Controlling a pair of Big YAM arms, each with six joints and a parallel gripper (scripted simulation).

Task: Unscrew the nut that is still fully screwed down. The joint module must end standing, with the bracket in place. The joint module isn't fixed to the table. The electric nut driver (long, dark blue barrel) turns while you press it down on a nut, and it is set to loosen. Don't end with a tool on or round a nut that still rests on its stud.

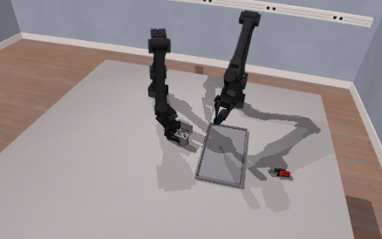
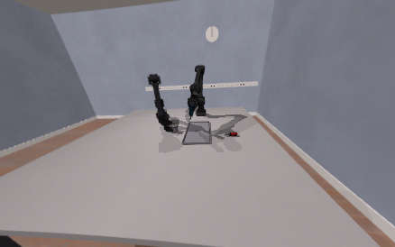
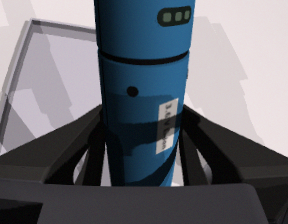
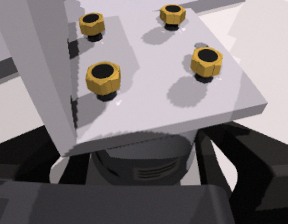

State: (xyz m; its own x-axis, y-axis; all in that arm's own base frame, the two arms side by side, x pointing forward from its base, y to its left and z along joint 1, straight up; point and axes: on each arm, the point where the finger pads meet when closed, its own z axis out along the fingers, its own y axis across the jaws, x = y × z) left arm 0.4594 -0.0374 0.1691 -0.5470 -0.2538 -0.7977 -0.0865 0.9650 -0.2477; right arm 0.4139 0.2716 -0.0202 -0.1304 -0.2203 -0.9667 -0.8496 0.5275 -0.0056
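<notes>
Right now the grey bracket is 5 cm above my right hand. Also, from my right hand: flat grey tray: 3 cm ahead, 22 cm to the left, 2 cm below; then nut: 1 cm ahead, 2 cm to the right, 5 cm above; then grey tip: 6 cm behind, 16 cm to the left, 8 cm above.
</notes>
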